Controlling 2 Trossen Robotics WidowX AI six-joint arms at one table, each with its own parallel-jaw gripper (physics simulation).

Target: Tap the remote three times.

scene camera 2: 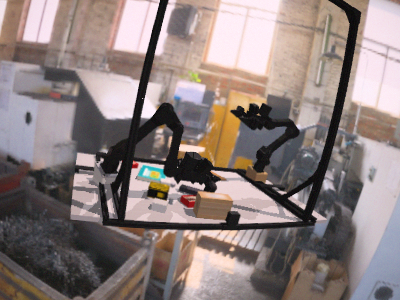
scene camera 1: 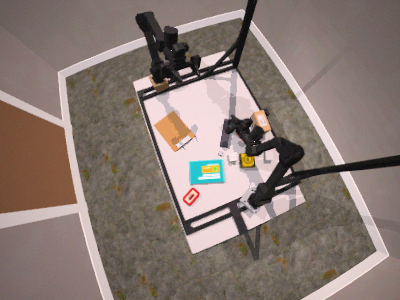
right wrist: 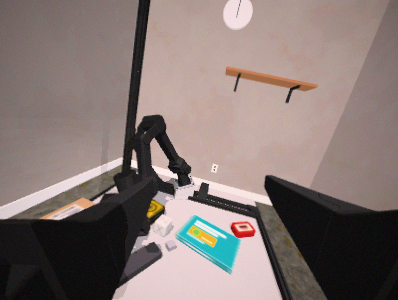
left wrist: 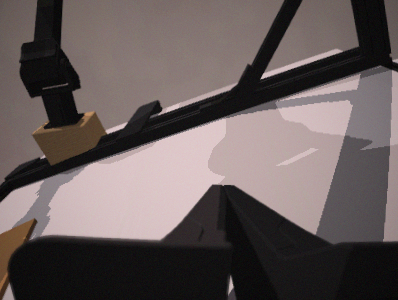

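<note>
The remote, a long dark grey bar (scene camera 1: 225, 135) (scene camera 2: 188, 189) (right wrist: 141, 262), lies flat on the table. My left gripper (scene camera 1: 228, 123) (scene camera 2: 213, 187) (left wrist: 221, 196) is shut and empty, low over the table near the remote's upper end in scene camera 1. Whether its tips touch anything is hard to tell. The remote does not show in the left wrist view, and a right finger hides part of it in the right wrist view. My right gripper (scene camera 1: 189, 77) (right wrist: 209, 182) is open and empty, raised near its own base, far from the remote.
A yellow-black block (scene camera 1: 247, 160) (scene camera 2: 158, 190), a white cube (scene camera 1: 232, 158) (right wrist: 163, 225) and a cardboard box (scene camera 1: 261, 120) (scene camera 2: 213, 205) stand near the remote. A teal book (scene camera 1: 200, 176) (right wrist: 220, 250), a red-rimmed item (scene camera 1: 191, 197) (right wrist: 243, 229) and an orange clipboard (scene camera 1: 171, 127) lie farther off.
</note>
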